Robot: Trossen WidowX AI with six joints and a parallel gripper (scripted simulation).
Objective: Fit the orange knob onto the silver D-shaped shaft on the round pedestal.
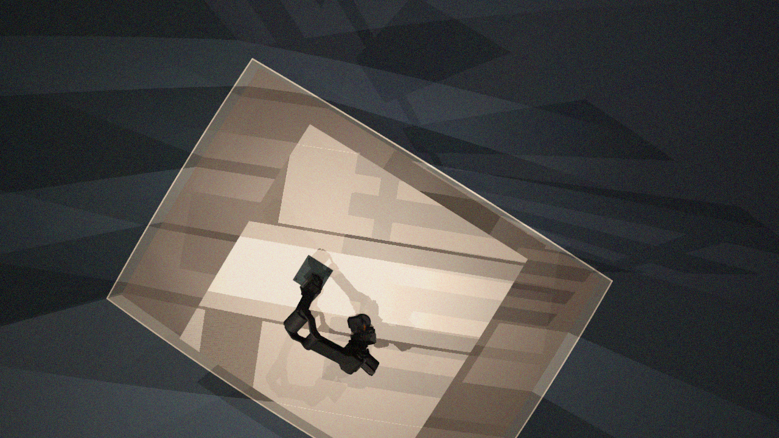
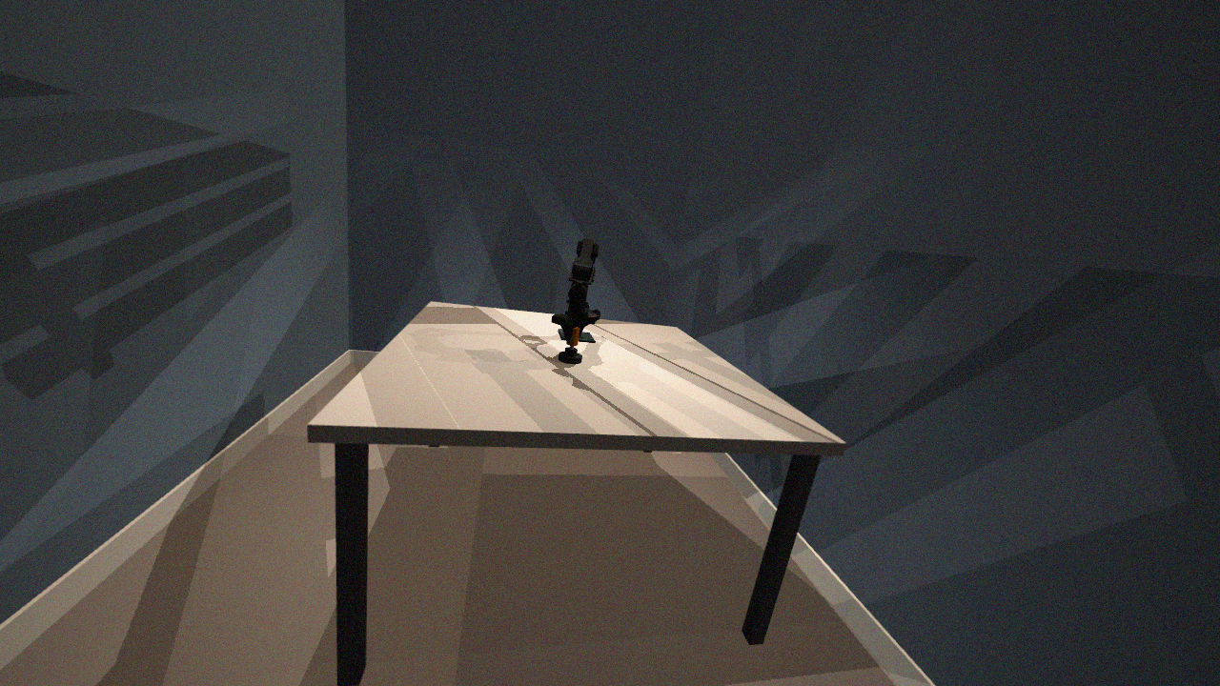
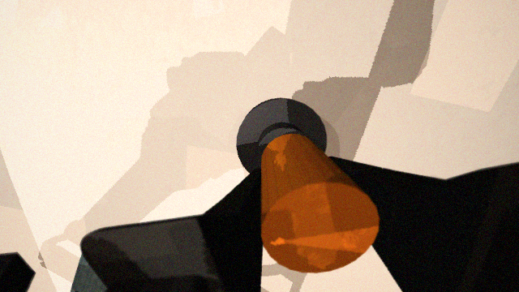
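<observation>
The orange knob lies 30 mm above my gripper tip. Round my gripper tip: round pedestal: 40 mm below.
</observation>
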